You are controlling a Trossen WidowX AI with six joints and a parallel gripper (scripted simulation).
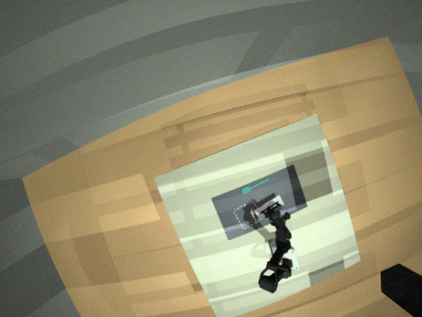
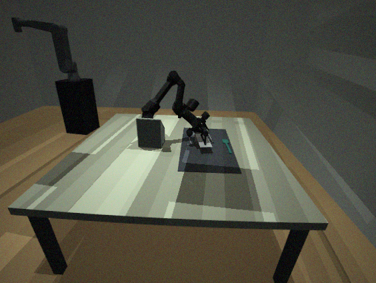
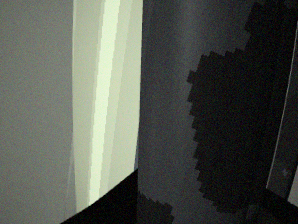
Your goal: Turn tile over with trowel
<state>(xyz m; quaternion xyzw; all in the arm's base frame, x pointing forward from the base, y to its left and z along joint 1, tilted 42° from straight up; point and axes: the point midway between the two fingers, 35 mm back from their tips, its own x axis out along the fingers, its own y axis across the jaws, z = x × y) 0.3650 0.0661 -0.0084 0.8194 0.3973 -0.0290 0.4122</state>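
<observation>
The dark grey mat lies 1 cm to the left of my gripper tip and 12 cm below it. The rest, counted from my gripper tip: tile: 4 cm behind, 8 cm to the left, 6 cm below; teal trowel: 14 cm ahead, 5 cm to the left, 10 cm below.
</observation>
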